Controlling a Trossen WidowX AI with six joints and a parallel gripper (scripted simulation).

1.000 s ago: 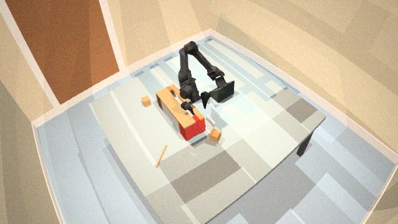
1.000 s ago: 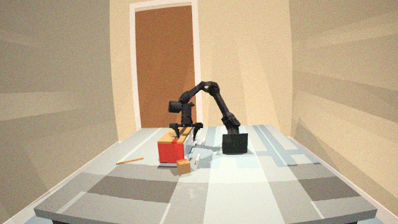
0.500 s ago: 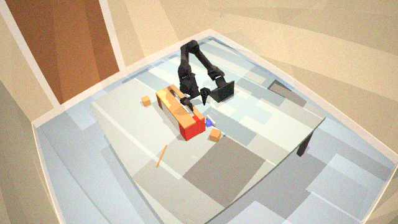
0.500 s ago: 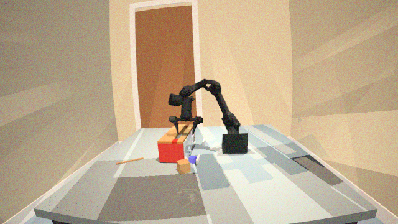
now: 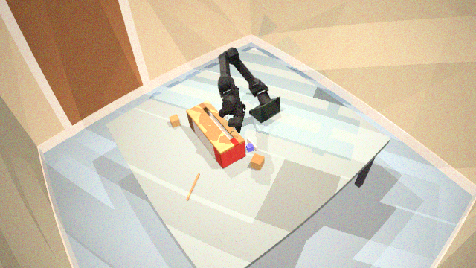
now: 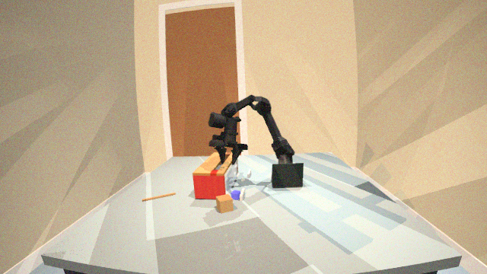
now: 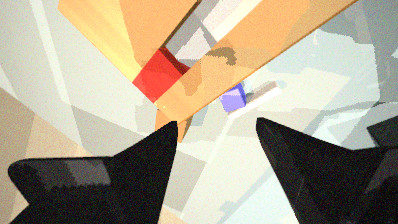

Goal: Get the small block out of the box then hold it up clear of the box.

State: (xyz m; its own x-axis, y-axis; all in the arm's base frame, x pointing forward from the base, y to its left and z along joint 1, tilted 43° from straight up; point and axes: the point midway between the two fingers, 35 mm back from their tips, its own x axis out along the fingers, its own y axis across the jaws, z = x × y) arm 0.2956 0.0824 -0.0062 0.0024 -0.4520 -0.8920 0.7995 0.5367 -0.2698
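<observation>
The block is 140 mm below my gripper tip, 30 mm to the left of it and 30 mm behind it. From my gripper tip the other things lie so: thin wooden stick (340 mm ahead, 150 mm below, 10 mm to the right); then long box (150 mm to the right, 90 mm below, 10 mm ahead).
</observation>
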